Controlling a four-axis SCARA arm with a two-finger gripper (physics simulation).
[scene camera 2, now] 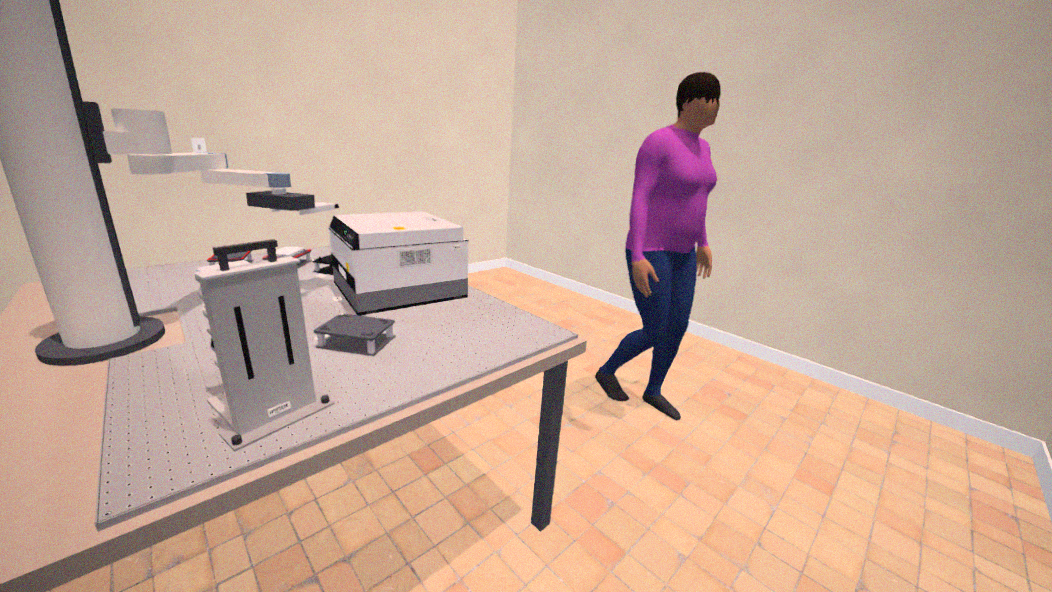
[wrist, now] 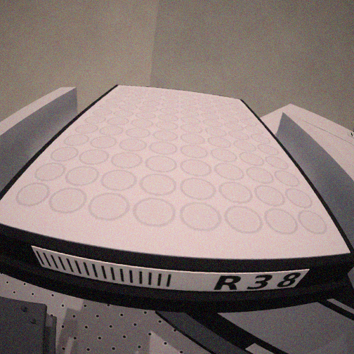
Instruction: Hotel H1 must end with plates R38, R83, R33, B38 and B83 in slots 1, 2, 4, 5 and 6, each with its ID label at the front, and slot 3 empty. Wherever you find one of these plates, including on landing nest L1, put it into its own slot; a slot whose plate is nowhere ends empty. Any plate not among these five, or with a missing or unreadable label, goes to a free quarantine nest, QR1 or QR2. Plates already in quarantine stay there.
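Pixels of known places: gripper, fingertip midpoint: (scene camera 2: pixel 320 205); arm's base, origin of the base link: (scene camera 2: pixel 105 342).
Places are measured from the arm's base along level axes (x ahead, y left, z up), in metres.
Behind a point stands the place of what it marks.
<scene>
My gripper (scene camera 2: pixel 322 208) @(x 0.611, y 0.115, z 0.304 m) (wrist: pixel 178 113) is shut on the plate R38 (wrist: pixel 175 165), one finger along each long side. The plate is level, with a pale top of circles; its barcode label reading R38 faces the wrist camera. In the scene view the gripper is raised above the table, left of the white instrument's lid and behind the hotel. The hotel (scene camera 2: pixel 261 338) @(x 0.264, y -0.631, z 0.186 m) is an upright grey rack with a black handle; its closed side faces the scene camera, so its slots and any plates in them are hidden. Red-edged nests (scene camera 2: pixel 290 254) @(x 0.558, y 0.396, z 0.074 m) show partly behind the hotel.
A white and grey instrument (scene camera 2: pixel 434 257) @(x 0.832, y -0.265, z 0.172 m) stands at the back of the perforated board (scene camera 2: pixel 448 331) @(x 0.742, y -0.484, z 0.013 m). A low dark platform (scene camera 2: pixel 355 326) @(x 0.507, y -0.407, z 0.063 m) sits between it and the hotel. The arm's column (scene camera 2: pixel 73 191) @(x 0.031, y -0.068, z 0.388 m) rises at left. A person (scene camera 2: pixel 673 191) in purple is on the floor beyond the table.
</scene>
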